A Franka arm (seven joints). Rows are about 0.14 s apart.
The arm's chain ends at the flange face. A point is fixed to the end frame.
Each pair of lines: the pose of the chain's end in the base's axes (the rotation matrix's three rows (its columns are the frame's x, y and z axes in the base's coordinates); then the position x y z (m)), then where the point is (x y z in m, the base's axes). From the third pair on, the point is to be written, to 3 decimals.
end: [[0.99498 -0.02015 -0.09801], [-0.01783 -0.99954 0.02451], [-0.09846 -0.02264 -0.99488]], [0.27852 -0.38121 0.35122]
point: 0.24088 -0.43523 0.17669
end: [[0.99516 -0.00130 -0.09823], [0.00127 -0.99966 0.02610], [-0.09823 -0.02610 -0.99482]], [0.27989 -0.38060 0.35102]
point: 0.24332 -0.43471 0.17630
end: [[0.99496 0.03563 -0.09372], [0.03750 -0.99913 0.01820], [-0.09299 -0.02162 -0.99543]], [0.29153 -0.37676 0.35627]
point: 0.258 -0.433 0.182
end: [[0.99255 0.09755 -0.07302], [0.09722 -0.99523 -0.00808], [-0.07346 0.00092 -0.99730]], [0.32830 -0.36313 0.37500]
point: 0.302 -0.425 0.201
